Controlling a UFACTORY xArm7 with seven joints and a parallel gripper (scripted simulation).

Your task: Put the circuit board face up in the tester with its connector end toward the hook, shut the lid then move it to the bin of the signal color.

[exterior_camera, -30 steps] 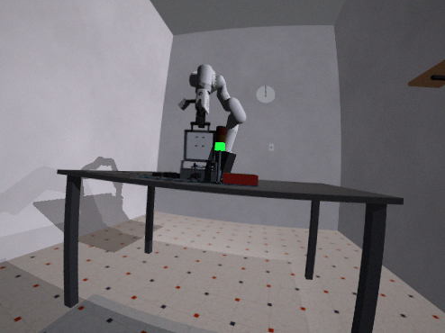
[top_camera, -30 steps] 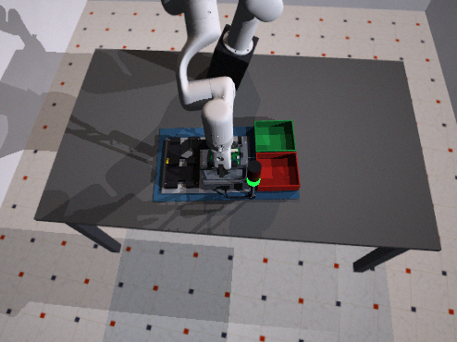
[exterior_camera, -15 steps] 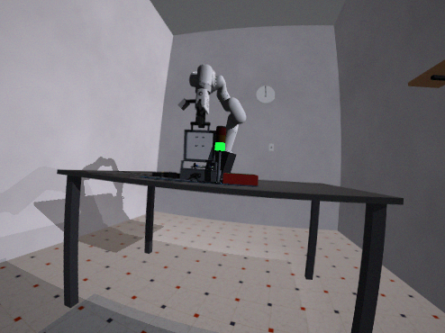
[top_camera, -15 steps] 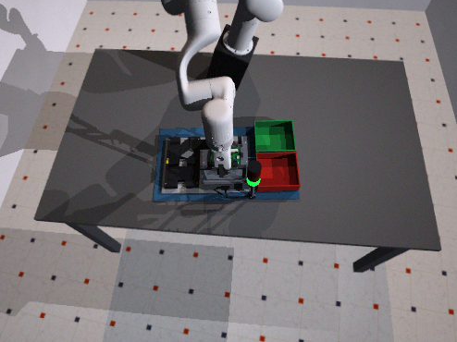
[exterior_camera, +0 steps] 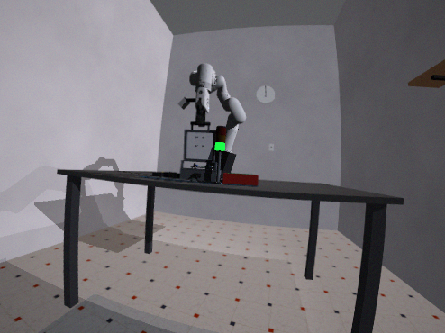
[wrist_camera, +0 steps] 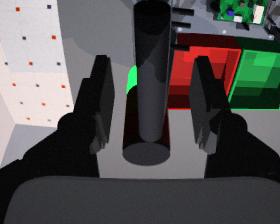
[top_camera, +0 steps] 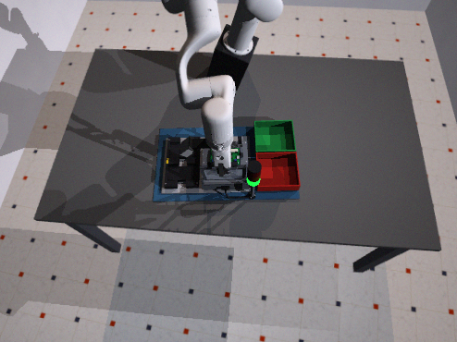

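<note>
Right now my hand is 130 mm past the green circuit board, 30 mm to the left of it and 210 mm above it. Round my hand: tester lid (20 mm behind, 100 mm below); then green bin (280 mm behind, 140 mm to the left, 270 mm below); then red bin (130 mm behind, 170 mm to the left, 270 mm below).
</note>
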